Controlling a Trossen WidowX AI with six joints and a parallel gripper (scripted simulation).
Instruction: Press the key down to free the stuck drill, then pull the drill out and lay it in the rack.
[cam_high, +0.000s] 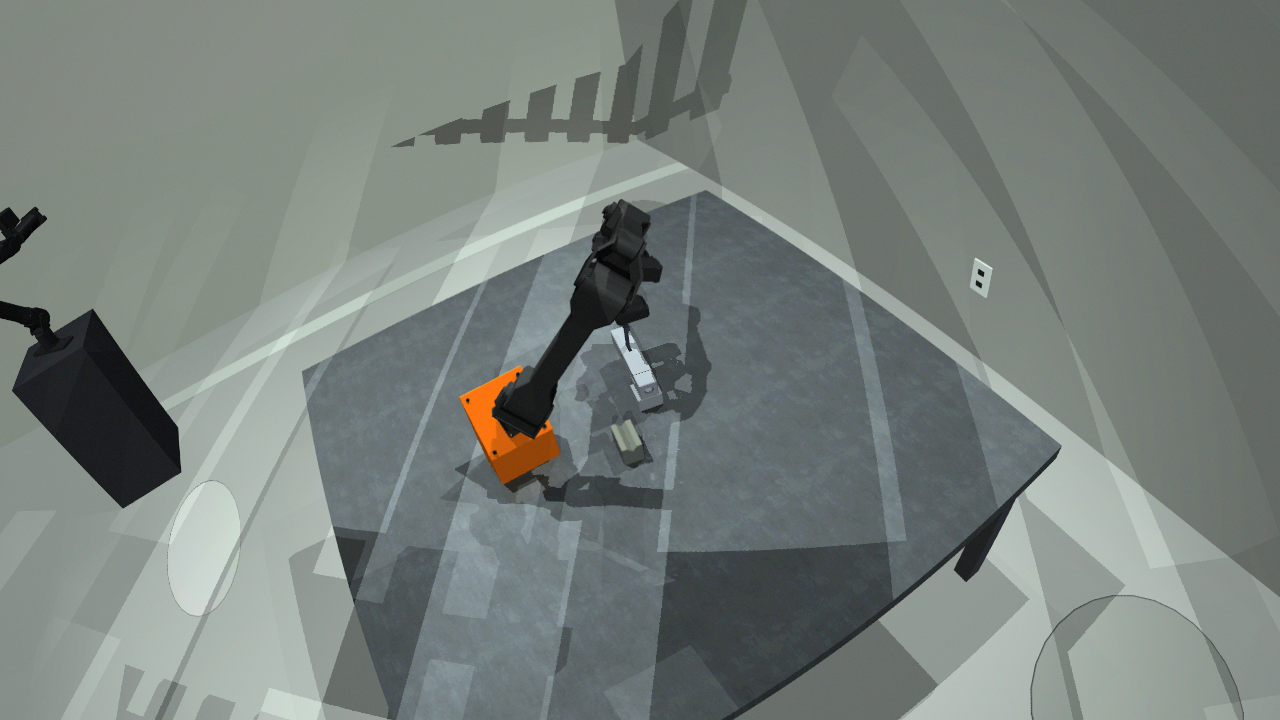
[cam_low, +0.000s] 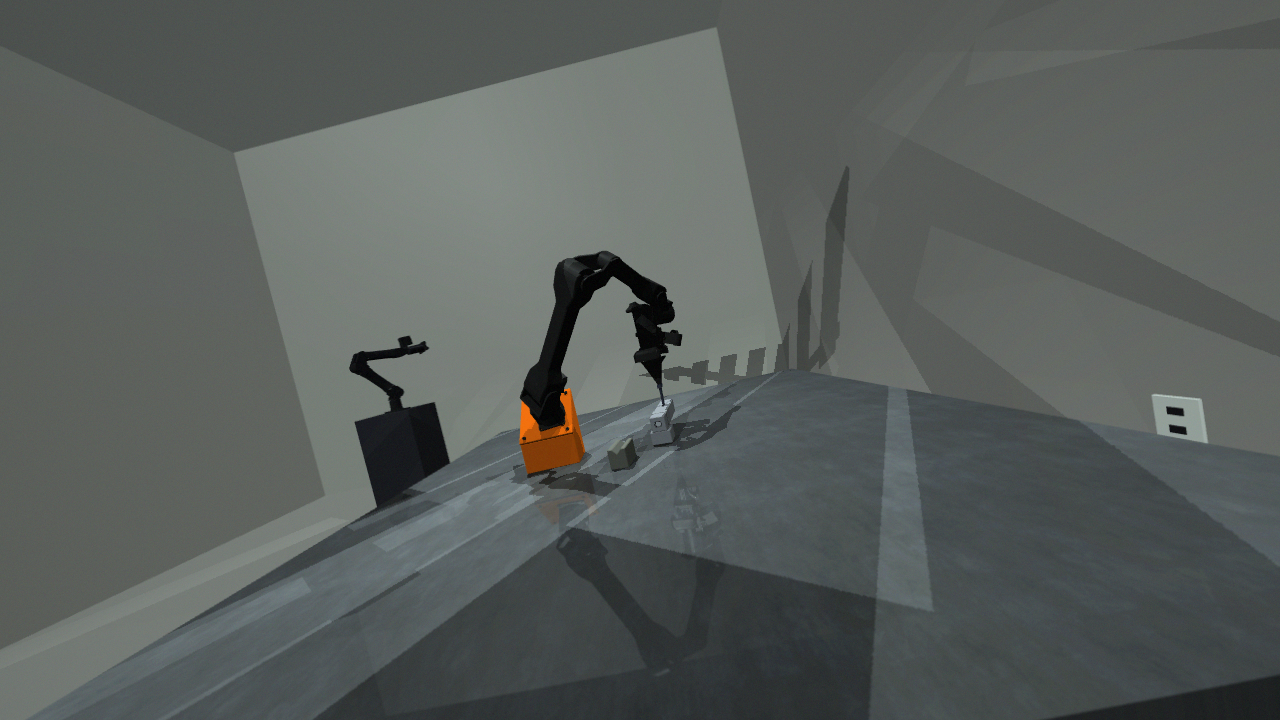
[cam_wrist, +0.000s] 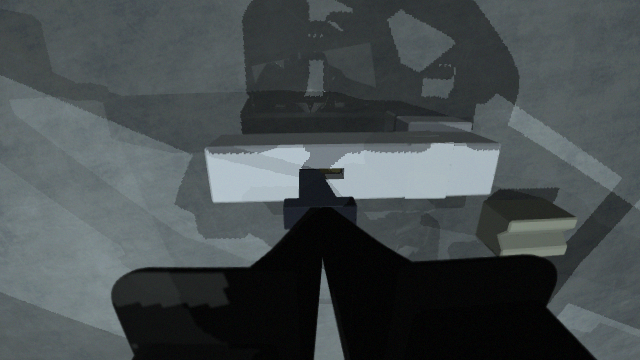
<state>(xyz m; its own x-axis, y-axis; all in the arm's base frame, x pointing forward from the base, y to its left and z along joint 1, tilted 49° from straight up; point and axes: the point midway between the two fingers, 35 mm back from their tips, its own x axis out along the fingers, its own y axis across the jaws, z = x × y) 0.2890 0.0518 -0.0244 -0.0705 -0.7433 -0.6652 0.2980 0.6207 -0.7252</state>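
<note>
Now: gripper tip 3 cm above the dark blue key. Also, from my gripper tip: drill (2 cm behind, 5 cm to the right, 8 cm below); then grooved rack (13 cm behind, 17 cm to the right, 11 cm below); then light-grey block (1 cm behind, 3 cm to the right, 9 cm below).
</note>
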